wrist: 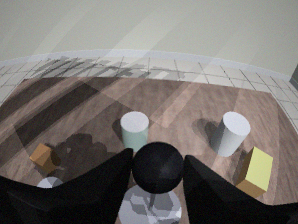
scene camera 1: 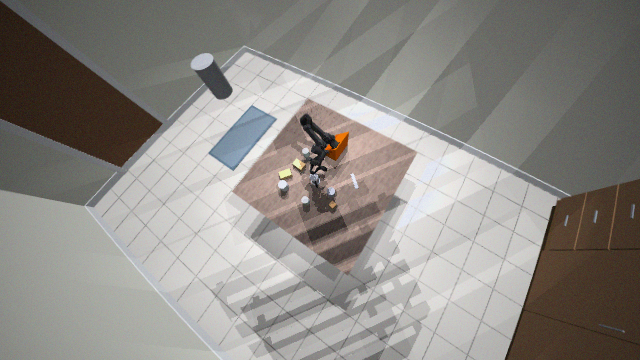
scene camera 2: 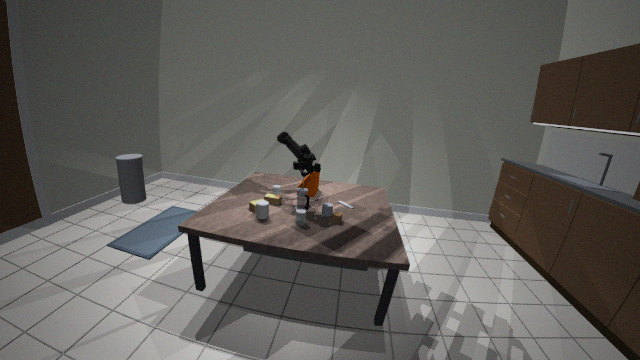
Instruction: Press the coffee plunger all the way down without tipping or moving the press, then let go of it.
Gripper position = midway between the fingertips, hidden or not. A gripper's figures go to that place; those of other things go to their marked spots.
Scene:
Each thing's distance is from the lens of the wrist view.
my gripper [wrist: 158,158]: 0.10 m
yellow block [wrist: 255,174]: 0.41 m

